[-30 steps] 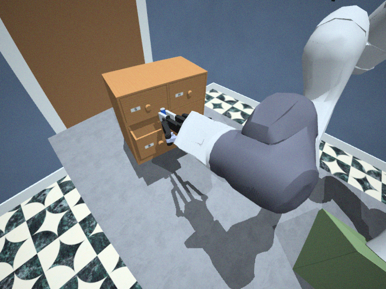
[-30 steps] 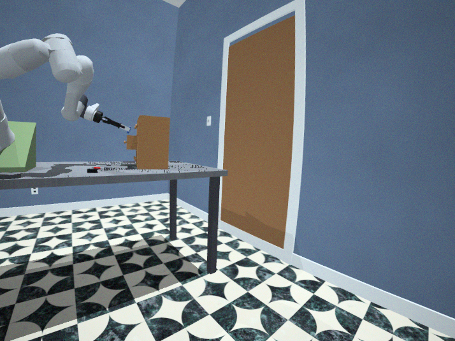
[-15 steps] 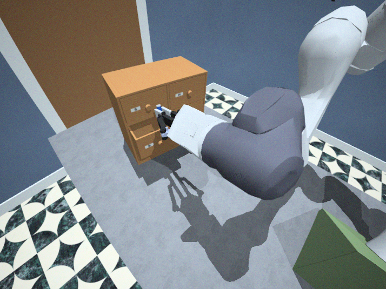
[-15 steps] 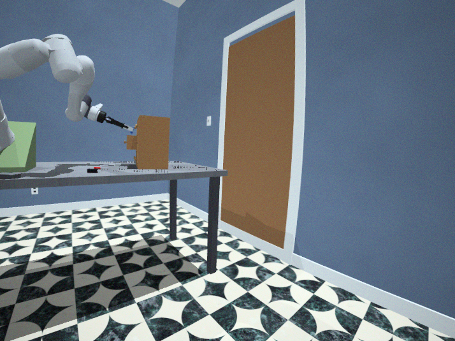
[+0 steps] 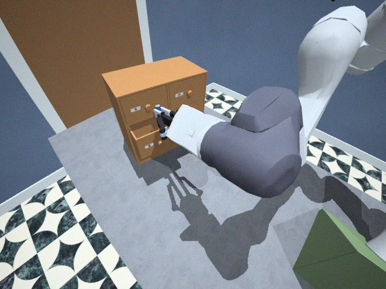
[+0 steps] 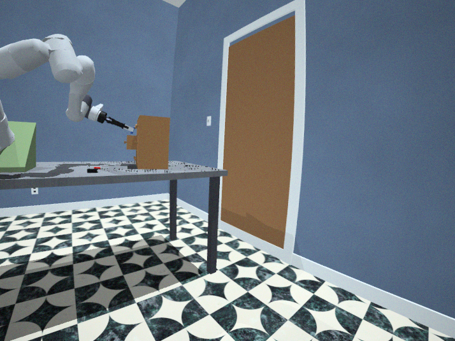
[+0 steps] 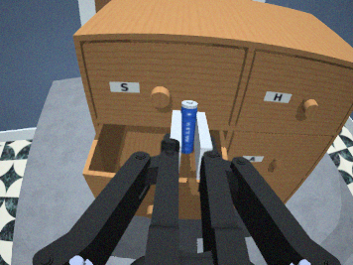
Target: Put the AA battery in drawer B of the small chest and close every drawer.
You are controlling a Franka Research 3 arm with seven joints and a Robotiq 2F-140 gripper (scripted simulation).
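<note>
The blue AA battery is 30 mm ahead of my hand, 10 mm to the right of it and 10 mm below it. The rest, counted from my hand: small black object (280 mm to the right, 260 mm behind, 240 mm below); red cylinder (240 mm below, 220 mm behind, 140 mm to the right).
</note>
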